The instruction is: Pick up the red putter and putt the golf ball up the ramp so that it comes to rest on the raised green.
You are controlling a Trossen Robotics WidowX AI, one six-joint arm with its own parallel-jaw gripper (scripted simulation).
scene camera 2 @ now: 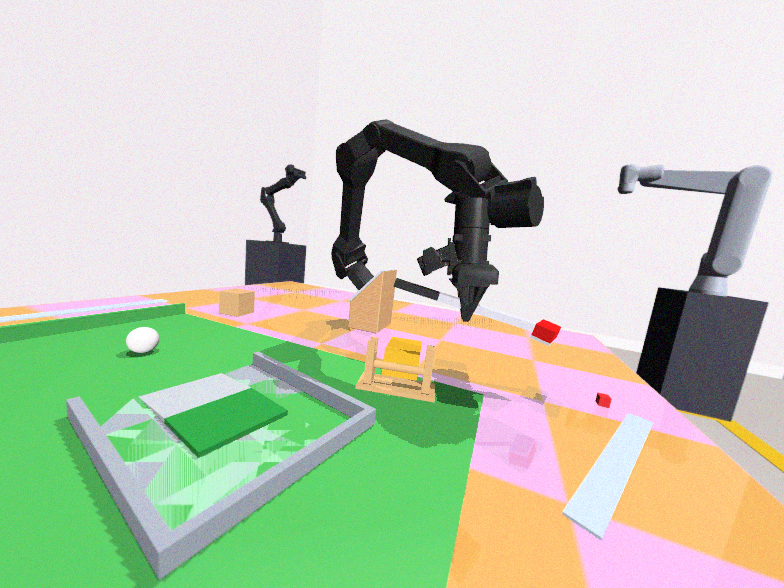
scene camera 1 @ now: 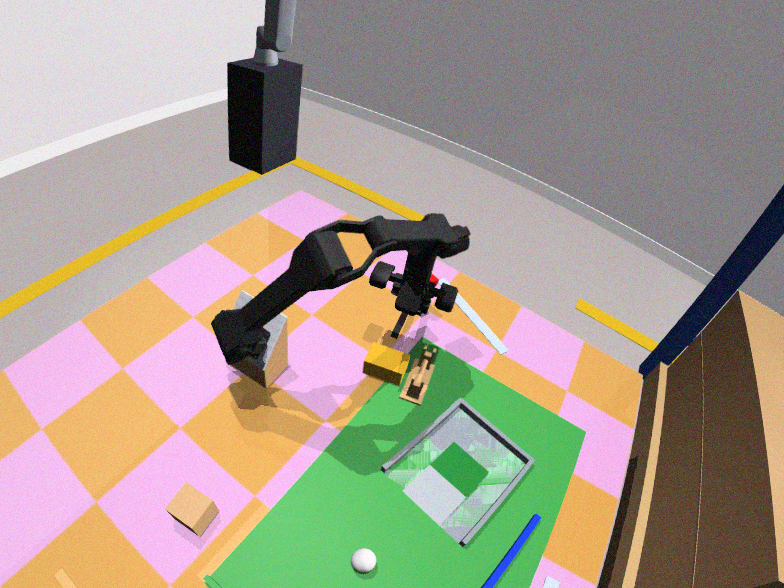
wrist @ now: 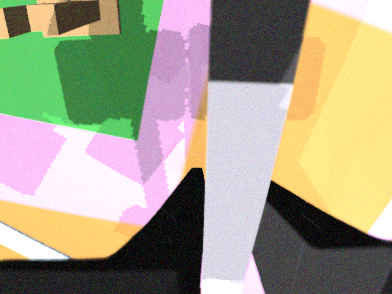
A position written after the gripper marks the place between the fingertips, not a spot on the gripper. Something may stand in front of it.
The gripper (scene camera 2: 465,320) carries a red putter. Further things: a white strip (scene camera 2: 592,506), a yellow block (scene camera 1: 389,365) and a wooden stand (scene camera 1: 415,387).
The white strip shows as well in scene camera 1 (scene camera 1: 460,302). The yellow block is seen too in scene camera 2 (scene camera 2: 399,350). The gripper also shows in scene camera 1 (scene camera 1: 407,310) and in the wrist view (wrist: 219,177).
